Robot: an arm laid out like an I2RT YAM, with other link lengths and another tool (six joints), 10 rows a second.
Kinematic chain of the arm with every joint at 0, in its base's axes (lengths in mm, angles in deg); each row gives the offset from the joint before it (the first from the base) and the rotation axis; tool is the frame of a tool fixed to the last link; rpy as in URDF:
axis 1: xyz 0 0 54.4 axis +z
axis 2: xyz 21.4 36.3 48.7 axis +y
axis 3: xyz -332.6 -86.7 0 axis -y
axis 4: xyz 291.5 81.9 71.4 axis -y
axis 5: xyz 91.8 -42 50.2 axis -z
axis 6: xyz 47 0 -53.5 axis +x
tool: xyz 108 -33 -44 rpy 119.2 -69.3 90
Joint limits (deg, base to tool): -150..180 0..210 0..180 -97..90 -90..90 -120..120
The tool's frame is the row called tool.
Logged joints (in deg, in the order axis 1, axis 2, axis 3, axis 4, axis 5, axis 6), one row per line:
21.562, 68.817, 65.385, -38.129, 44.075, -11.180
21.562, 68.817, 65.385, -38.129, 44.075, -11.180
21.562, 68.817, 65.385, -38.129, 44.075, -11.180
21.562, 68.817, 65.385, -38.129, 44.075, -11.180
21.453, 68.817, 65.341, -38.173, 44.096, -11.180
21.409, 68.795, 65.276, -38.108, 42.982, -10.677
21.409, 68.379, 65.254, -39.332, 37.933, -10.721
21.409, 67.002, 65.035, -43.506, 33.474, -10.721
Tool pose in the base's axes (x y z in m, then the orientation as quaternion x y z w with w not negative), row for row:
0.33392, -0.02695, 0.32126, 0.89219, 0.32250, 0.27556, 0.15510
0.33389, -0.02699, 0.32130, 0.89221, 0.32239, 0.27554, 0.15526
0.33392, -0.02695, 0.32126, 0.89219, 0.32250, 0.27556, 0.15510
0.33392, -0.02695, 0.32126, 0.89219, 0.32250, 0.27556, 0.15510
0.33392, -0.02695, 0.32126, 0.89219, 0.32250, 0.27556, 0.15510
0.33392, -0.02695, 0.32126, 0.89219, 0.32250, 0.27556, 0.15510
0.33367, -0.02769, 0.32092, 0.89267, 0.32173, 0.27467, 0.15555
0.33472, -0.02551, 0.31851, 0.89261, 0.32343, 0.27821, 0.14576
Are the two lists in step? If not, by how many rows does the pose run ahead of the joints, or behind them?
The pose runs 2 rows behind the joints: the pose in row i belongs to the joints in row i - 2.
